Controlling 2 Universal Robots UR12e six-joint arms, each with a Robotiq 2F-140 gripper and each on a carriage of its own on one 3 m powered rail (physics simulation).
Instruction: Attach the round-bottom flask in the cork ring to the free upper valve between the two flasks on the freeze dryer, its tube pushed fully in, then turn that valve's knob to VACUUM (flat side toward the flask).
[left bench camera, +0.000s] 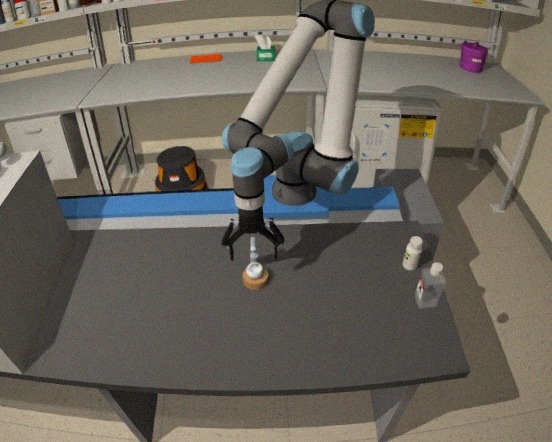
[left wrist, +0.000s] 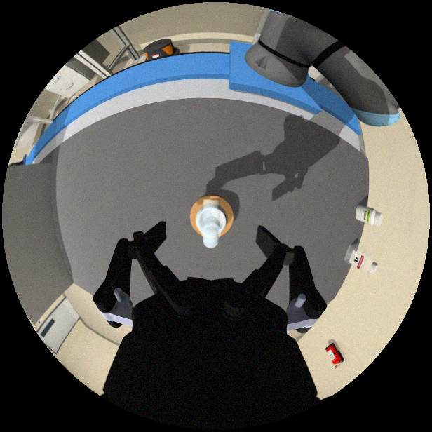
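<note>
The round-bottom flask (left bench camera: 254, 271) (left wrist: 216, 217) sits upright in the cork ring (left bench camera: 255, 285) (left wrist: 194, 218) on the dark bench. Its clear tube (left bench camera: 253, 245) (left wrist: 210, 240) points up. My left gripper (left bench camera: 253, 258) (left wrist: 211, 232) is open and empty and points down. In the left bench camera its fingertips appear on both sides of the tube; in the left wrist view the flask lies beyond the gap between them. The fingers touch neither. My right gripper does not show. The freeze dryer's valves and knobs do not show in either view.
A large grey box-like body (left bench camera: 35, 260) (left wrist: 32, 230) stands at the left of the bench. A white bottle (left bench camera: 412, 254) (left wrist: 367, 215) and a clear bottle (left bench camera: 430, 287) (left wrist: 359, 258) stand near the right edge. The blue rail (left bench camera: 150, 204) (left wrist: 175, 67) runs behind the bench.
</note>
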